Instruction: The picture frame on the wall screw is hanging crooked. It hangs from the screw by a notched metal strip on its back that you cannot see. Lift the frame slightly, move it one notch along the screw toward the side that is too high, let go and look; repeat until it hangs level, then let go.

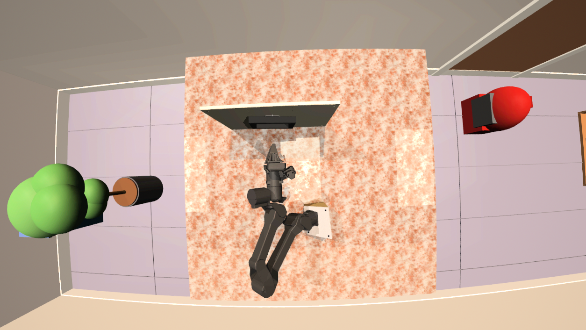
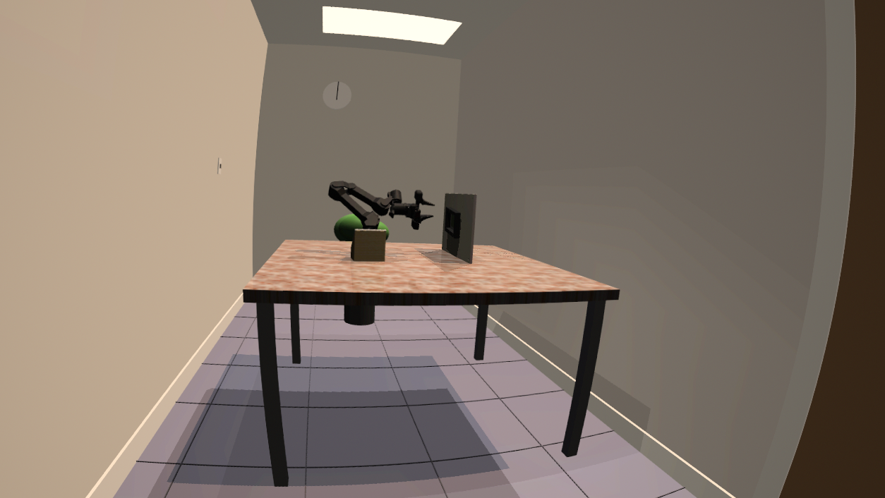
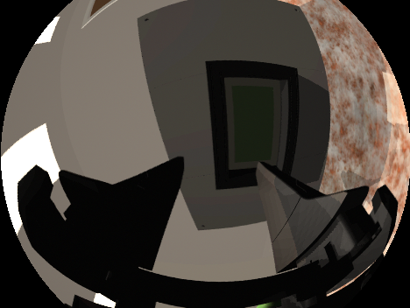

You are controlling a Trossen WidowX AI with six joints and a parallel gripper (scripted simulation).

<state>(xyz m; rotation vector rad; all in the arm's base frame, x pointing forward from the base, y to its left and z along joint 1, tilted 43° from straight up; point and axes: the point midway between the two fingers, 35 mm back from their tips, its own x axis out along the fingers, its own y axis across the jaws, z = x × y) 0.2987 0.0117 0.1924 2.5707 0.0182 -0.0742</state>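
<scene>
Right now the picture frame is 110 mm ahead of my gripper tip and 50 mm below it. Also, from my gripper tip: wall panel (120 mm ahead, 10 mm to the right, 70 mm below).
</scene>
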